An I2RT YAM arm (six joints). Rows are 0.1 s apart.
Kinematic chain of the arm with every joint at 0, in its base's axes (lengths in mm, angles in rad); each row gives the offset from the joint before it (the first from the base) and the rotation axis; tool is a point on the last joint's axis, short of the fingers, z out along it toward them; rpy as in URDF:
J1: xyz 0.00 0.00 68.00 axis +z
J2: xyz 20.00 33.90 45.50 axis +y
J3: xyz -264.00 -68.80 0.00 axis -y
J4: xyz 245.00 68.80 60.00 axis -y
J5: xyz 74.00 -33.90 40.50 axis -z
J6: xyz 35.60 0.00 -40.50 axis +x
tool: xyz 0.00 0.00 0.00 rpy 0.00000 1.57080 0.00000
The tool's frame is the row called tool.
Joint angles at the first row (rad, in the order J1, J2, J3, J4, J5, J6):
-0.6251, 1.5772, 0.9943, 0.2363, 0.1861, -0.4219
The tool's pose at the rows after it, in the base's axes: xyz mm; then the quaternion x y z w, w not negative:
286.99 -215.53 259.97 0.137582 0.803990 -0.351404 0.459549
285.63 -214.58 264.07 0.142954 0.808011 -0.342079 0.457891
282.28 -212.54 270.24 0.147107 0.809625 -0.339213 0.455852
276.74 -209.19 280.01 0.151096 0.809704 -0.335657 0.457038
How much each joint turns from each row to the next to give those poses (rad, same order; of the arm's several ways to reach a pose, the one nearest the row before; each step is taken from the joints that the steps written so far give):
-0.0008, -0.0167, -0.0003, -0.0129, -0.0008, 0.0043
-0.0007, -0.0113, 0.0133, -0.0414, -0.0071, 0.0177
-0.0008, -0.0216, 0.0082, -0.0382, 0.0013, 0.0087
-0.0019, -0.0344, 0.0089, -0.0460, -0.0034, 0.0103

